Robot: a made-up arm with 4 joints.
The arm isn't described. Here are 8 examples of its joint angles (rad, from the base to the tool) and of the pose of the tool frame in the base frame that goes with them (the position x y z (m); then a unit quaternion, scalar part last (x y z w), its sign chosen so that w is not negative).
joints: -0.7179 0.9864 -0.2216 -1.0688
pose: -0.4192 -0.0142 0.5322 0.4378 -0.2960 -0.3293 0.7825
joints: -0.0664 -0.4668 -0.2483 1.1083
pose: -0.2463 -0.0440 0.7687 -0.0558 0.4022 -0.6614 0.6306
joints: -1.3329 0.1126 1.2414 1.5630
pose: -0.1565 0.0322 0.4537 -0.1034 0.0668 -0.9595 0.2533
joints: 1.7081 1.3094 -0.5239 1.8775
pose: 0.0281 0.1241 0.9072 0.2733 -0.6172 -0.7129 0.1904
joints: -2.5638 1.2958 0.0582 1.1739
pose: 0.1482 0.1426 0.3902 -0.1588 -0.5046 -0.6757 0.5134
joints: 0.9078 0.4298 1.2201 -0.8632
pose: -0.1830 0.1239 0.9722 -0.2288 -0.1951 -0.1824 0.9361
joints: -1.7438 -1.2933 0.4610 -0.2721
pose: -0.2134 0.0660 0.2710 -0.7247 0.3241 0.5699 0.2121
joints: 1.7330 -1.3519 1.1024 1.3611
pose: 0.1970 -0.1068 0.8052 0.7679 -0.1779 0.4815 0.3831
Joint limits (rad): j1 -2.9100..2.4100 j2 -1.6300..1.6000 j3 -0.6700..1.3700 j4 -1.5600..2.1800
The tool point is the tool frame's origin. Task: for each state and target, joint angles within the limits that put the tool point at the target. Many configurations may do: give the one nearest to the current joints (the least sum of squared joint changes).
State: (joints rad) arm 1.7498 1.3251 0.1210 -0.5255
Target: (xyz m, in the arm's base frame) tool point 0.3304 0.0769 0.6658
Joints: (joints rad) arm 2.3401 1.3293 0.2690 -0.3806
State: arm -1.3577 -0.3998 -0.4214 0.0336
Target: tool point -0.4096 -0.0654 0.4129
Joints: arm -0.9656 -0.9546 -0.6700 0.1930
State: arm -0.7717 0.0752 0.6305 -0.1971
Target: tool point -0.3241 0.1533 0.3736
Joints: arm -1.0606 0.4028 1.0846 -0.3422
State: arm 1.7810 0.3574 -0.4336 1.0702
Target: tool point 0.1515 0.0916 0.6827
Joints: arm 2.3024 0.6746 -0.2625 1.3266
